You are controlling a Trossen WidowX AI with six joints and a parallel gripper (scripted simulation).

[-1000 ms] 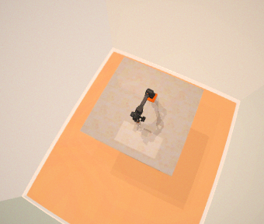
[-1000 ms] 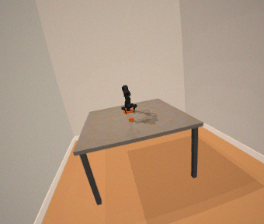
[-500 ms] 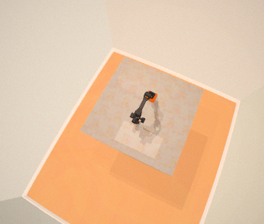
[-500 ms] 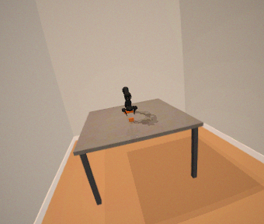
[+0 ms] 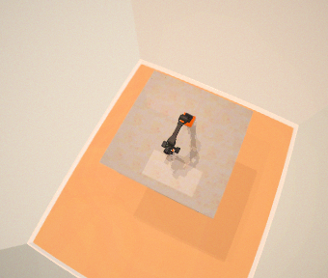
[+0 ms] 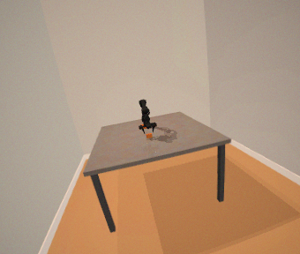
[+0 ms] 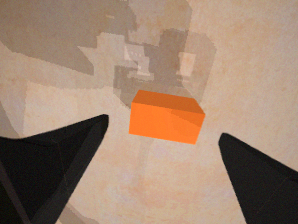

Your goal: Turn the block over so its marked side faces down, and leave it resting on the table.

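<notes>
Right now the orange block is 1 cm behind my gripper tip and 3 cm below it.
</notes>
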